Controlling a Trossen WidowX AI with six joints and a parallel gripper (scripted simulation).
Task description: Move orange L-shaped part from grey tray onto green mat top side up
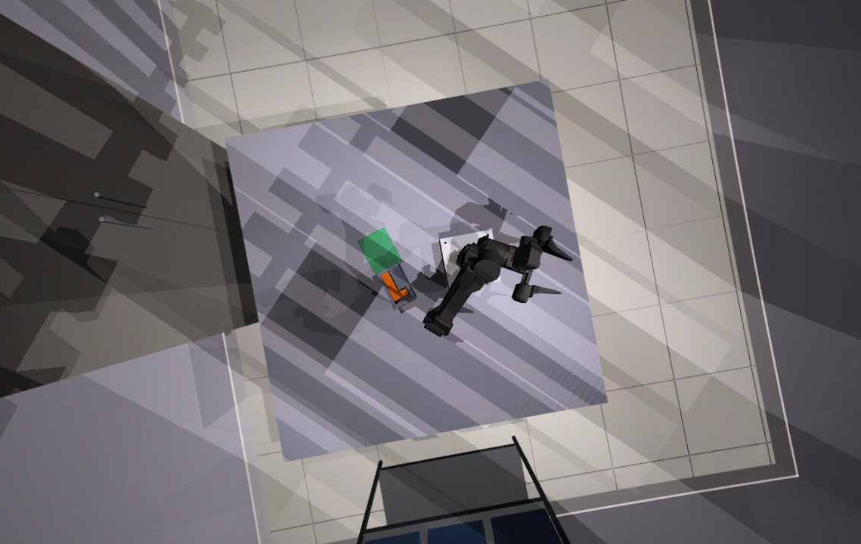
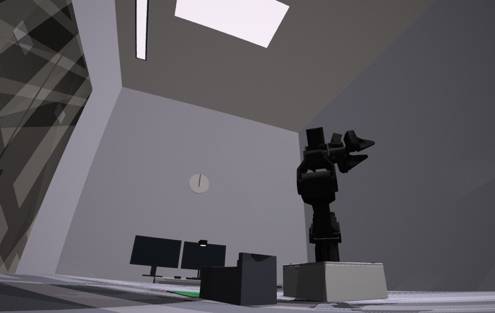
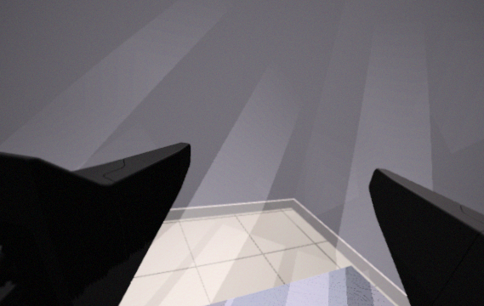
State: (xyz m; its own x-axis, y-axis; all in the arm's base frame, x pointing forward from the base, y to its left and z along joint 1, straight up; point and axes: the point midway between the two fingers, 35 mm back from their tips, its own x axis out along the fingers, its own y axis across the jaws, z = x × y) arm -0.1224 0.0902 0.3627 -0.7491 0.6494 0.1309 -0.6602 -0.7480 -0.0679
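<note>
Right now the orange L-shaped part is 440 mm ahead of my gripper tip, 400 mm below it and 120 mm to the right of it. From my gripper tip the other things lie so: green mat (460 mm below, 450 mm ahead, 280 mm to the right).
</note>
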